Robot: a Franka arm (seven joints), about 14 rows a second.
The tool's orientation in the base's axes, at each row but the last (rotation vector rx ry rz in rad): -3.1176 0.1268 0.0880; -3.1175 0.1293 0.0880; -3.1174 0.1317 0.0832; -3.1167 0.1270 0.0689; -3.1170 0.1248 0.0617; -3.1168 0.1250 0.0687; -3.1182 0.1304 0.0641; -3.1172 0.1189 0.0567; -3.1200 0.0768 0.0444; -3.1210 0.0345 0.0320; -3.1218 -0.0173 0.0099; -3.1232 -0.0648 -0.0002
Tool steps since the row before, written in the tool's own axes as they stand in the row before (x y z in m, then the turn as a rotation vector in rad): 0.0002 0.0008 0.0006 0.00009 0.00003 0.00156; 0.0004 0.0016 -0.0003 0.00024 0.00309 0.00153; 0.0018 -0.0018 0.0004 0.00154 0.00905 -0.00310; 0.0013 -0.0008 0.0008 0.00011 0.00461 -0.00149; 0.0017 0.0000 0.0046 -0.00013 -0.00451 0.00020; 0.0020 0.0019 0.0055 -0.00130 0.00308 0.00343; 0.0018 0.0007 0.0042 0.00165 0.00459 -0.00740; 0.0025 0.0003 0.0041 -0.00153 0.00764 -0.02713; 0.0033 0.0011 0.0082 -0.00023 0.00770 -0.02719; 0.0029 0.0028 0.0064 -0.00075 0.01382 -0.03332; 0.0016 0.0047 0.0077 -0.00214 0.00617 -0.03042; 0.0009 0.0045 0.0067 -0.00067 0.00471 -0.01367
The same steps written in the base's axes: 0.0001 -0.0008 -0.0006 0.00000 0.00000 -0.00156; 0.0003 -0.0016 0.0002 -0.00010 -0.00306 -0.00160; 0.0019 0.0017 -0.0005 0.00093 -0.00921 0.00285; 0.0013 0.0007 -0.0008 -0.00020 -0.00464 0.00139; 0.0015 0.0000 -0.0047 0.00023 0.00451 -0.00010; 0.0016 -0.0019 -0.0056 -0.00169 -0.00289 -0.00343; 0.0016 -0.0008 -0.0043 0.00156 -0.00487 0.00724; 0.0023 -0.0004 -0.0042 -0.00115 -0.00812 0.02701; 0.0030 -0.0011 -0.0083 0.00015 -0.00825 0.02703; 0.0027 -0.0027 -0.0065 -0.00038 -0.01448 0.03305; 0.0016 -0.0045 -0.0078 -0.00188 -0.00679 0.03030; 0.0011 -0.0043 -0.0068 -0.00047 -0.00498 0.01358
